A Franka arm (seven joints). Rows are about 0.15 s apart.
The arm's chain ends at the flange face. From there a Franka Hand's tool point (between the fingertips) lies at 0.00 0.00 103.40 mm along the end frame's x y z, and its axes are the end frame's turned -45 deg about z.
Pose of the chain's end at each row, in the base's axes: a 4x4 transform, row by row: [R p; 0 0 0 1], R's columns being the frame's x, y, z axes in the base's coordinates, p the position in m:
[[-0.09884 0.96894 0.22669 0.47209], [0.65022 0.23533 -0.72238 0.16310], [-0.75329 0.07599 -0.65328 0.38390], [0 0 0 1]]
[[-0.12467 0.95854 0.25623 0.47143], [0.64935 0.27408 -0.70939 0.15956], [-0.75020 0.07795 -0.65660 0.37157], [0 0 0 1]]
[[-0.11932 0.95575 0.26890 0.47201], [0.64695 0.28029 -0.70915 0.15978], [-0.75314 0.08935 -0.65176 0.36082], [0 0 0 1]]
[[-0.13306 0.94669 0.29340 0.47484], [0.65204 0.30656 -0.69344 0.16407], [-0.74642 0.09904 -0.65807 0.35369], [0 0 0 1]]
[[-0.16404 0.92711 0.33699 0.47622], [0.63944 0.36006 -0.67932 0.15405], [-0.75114 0.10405 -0.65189 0.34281], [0 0 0 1]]
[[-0.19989 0.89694 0.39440 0.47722], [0.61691 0.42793 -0.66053 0.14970], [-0.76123 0.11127 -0.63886 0.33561], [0 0 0 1]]
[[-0.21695 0.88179 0.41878 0.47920], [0.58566 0.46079 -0.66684 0.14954], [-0.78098 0.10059 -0.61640 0.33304], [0 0 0 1]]
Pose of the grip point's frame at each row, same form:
[[-0.75503 0.61525 0.22669 0.49553], [0.29337 0.62618 -0.72238 0.08841], [-0.58639 -0.47892 -0.65328 0.31635], [0 0 0 1]]
[[-0.76595 0.58964 0.25623 0.49792], [0.26536 0.65296 -0.70939 0.08621], [-0.58559 -0.47535 -0.65660 0.30368], [0 0 0 1]]
[[-0.76019 0.59145 0.26890 0.49981], [0.25927 0.65566 -0.70915 0.08645], [-0.59573 -0.46937 -0.65176 0.29343], [0 0 0 1]]
[[-0.76350 0.57532 0.29340 0.50518], [0.24429 0.67783 -0.69344 0.09237], [-0.59783 -0.45777 -0.65807 0.28565], [0 0 0 1]]
[[-0.77156 0.53957 0.33699 0.51106], [0.19755 0.70675 -0.67932 0.08381], [-0.60471 -0.45756 -0.65189 0.27540], [0 0 0 1]]
[[-0.77558 0.49289 0.39440 0.51800], [0.13363 0.73881 -0.66053 0.08140], [-0.61695 -0.45959 -0.63886 0.26955], [0 0 0 1]]
[[-0.77693 0.47011 0.41878 0.52250], [0.08830 0.73995 -0.66684 0.08059], [-0.62336 -0.48111 -0.61640 0.26930], [0 0 0 1]]

